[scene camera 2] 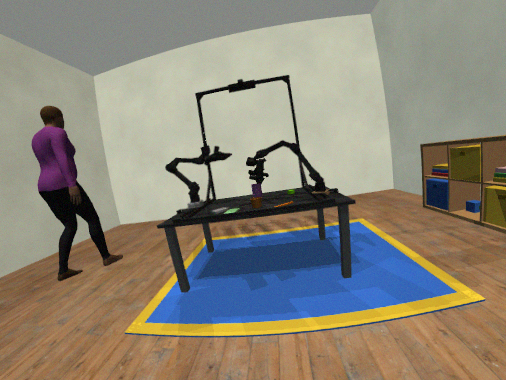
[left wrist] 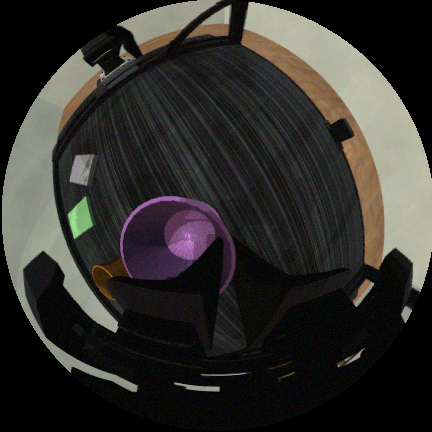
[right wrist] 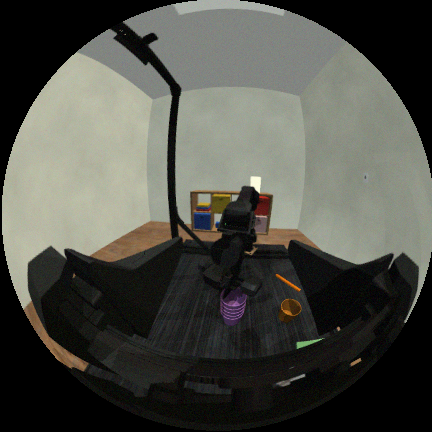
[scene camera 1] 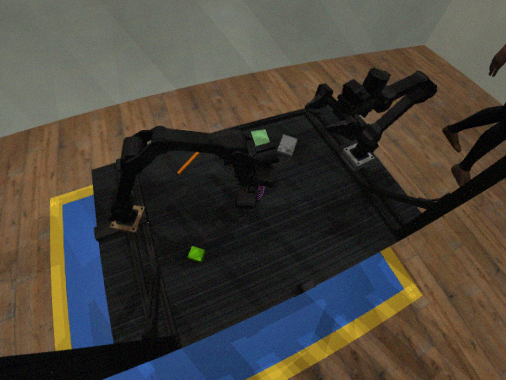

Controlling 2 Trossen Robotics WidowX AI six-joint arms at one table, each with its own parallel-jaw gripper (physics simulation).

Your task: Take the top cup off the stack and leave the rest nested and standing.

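Seen in the pictures: left gripper, between the fingertips: point(left wrist: 224, 241) point(right wrist: 222, 297) point(scene camera 1: 253, 194); right gripper, between the fingertips: point(scene camera 2: 231, 154) point(right wrist: 237, 244) point(scene camera 1: 314, 117); left arm's base, origin of its link: point(scene camera 2: 320, 190) point(right wrist: 246, 248) point(scene camera 1: 127, 216); right arm's base, origin of its link: point(scene camera 2: 195, 201) point(left wrist: 113, 66) point(scene camera 1: 359, 153).
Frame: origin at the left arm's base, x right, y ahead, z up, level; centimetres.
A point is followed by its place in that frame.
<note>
A stack of nested purple cups point(scene camera 1: 260, 192) {x -13.4, y 46.4, z 8.3 cm} point(scene camera 2: 256, 189) point(right wrist: 232, 311) {x -18.2, y 47.0, z 7.7 cm} stands upright on the table. The top purple cup point(left wrist: 150, 245) {x -19.2, y 43.5, z 7.3 cm} shows its open mouth in the left wrist view. My left gripper point(left wrist: 224, 241) {x -12.7, y 44.2, z 7.4 cm} point(scene camera 2: 257, 181) {x -12.7, y 44.2, z 7.4 cm} points down at the stack and is shut on the wall of the top cup at its rim, one finger inside the cup and one outside. In the right wrist view, the top cup sits in the stack, with the lower rims close together below it. My right gripper point(scene camera 2: 230, 155) {x -22.8, y 57.8, z 35.8 cm} is open and empty, raised away from the stack. The left arm hides most of the stack in scene camera 1.
An orange cup point(scene camera 2: 256, 203) {x -36.0, y 31.2, z 0.2 cm} point(left wrist: 104, 281) {x -36.2, y 31.4, z 1.1 cm} point(right wrist: 290, 310) {x -34.6, y 30.7, z -1.9 cm} stands near the stack. An orange stick point(scene camera 1: 188, 163) {x -28.5, y 14.7, z -2.2 cm} point(right wrist: 288, 282) {x -30.1, y 15.1, z -2.0 cm} lies beyond it. A pale green square point(scene camera 1: 260, 137) {x -48.5, y 43.1, z -1.9 cm} and a grey square point(scene camera 1: 287, 144) {x -46.1, y 55.7, z -1.4 cm} lie near the table's back edge. A bright green block point(scene camera 1: 196, 253) {x 8.7, y 28.2, z -0.1 cm} lies nearer the front.
</note>
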